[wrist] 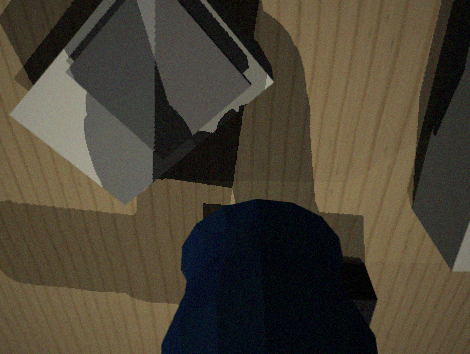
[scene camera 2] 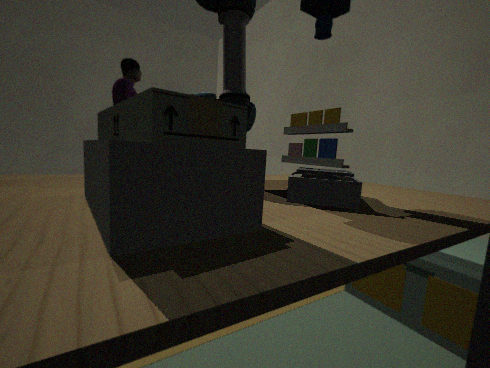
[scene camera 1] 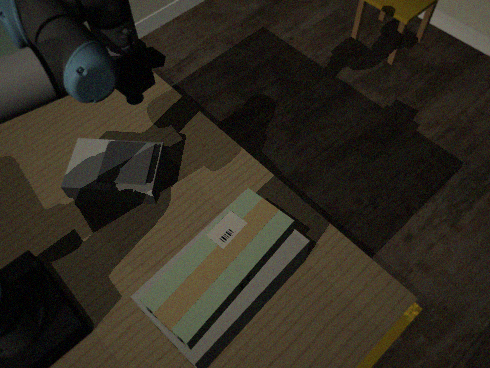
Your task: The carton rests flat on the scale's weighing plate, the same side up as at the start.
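Seen in the pictures: hand at its tool point: [wrist: 261, 266] [scene camera 2: 323, 36] [scene camera 1: 135, 98]; arm's base at its link origin: [scene camera 1: 12, 321].
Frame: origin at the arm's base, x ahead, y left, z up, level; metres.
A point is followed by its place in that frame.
Note:
The carton [scene camera 1: 220, 260] {x 0.378, y -0.279, z 0.101 m} [scene camera 2: 195, 120] {x 0.552, y -0.285, z 0.073 m}, pale green with a tan tape band and a barcode label on top, lies flat on a grey block [scene camera 1: 249, 295] {x 0.376, y -0.361, z 0.043 m} [scene camera 2: 185, 195] {x 0.563, y -0.300, z -0.016 m} [wrist: 445, 185] {x 0.286, y -0.173, z -0.015 m}. Up arrows on its side point upward in scene camera 2. The scale [scene camera 1: 75, 177] {x 0.321, y 0.213, z -0.014 m} [scene camera 2: 324, 194] {x 0.492, y 0.075, z -0.049 m} [wrist: 50, 115] {x 0.403, y 0.270, z -0.014 m} stands apart from the block, its grey weighing plate [scene camera 1: 137, 162] {x 0.457, y 0.112, z 0.003 m} [wrist: 192, 75] {x 0.441, y 0.103, z 0.003 m} bare and partly shadowed. My suction gripper [scene camera 1: 135, 99] [scene camera 2: 323, 35] [wrist: 260, 215] is open, with nothing on its cup. It hangs above the table beside the scale, away from the carton.
A dark object [scene camera 1: 40, 310] stands at the lower left of scene camera 1. Wall shelves [scene camera 2: 317, 129] with small boxes are at the back, and a person [scene camera 2: 125, 90] stands behind the block. A yellow stool [scene camera 1: 400, 7] stands on the floor beyond the table edge.

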